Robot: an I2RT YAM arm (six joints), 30 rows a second.
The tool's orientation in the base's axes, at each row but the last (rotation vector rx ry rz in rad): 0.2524, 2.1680, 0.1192; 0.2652, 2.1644, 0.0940; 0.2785, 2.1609, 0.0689; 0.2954, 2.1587, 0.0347; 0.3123, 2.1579, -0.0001; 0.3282, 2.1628, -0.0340; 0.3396, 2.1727, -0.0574; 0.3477, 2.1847, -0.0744; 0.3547, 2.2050, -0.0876
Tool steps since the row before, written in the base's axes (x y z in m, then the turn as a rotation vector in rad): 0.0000, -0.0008, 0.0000, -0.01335, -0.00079, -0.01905; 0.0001, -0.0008, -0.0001, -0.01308, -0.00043, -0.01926; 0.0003, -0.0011, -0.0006, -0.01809, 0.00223, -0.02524; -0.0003, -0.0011, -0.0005, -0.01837, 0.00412, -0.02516; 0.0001, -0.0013, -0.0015, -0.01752, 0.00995, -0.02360; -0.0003, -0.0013, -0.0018, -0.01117, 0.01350, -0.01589; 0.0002, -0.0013, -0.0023, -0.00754, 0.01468, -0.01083; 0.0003, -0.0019, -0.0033, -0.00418, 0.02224, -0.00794; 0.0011, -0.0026, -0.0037, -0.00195, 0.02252, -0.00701
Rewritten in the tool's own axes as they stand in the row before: -0.0002, -0.0008, 0.0000, 0.02249, -0.00601, -0.00004; -0.0002, -0.0008, 0.0002, 0.02259, -0.00565, 0.00029; 0.0001, -0.0011, 0.0006, 0.03075, -0.00485, -0.00055; 0.0003, -0.0012, 0.0001, 0.03126, -0.00306, -0.00098; 0.0009, -0.0014, 0.0011, 0.03083, 0.00295, -0.00187; 0.0013, -0.0015, 0.0010, 0.02193, 0.00870, -0.00176; 0.0015, -0.0014, 0.0017, 0.01611, 0.01121, -0.00205; 0.0020, -0.0020, 0.0025, 0.01360, 0.01960, -0.00250; 0.0017, -0.0024, 0.0036, 0.01164, 0.02056, -0.00141
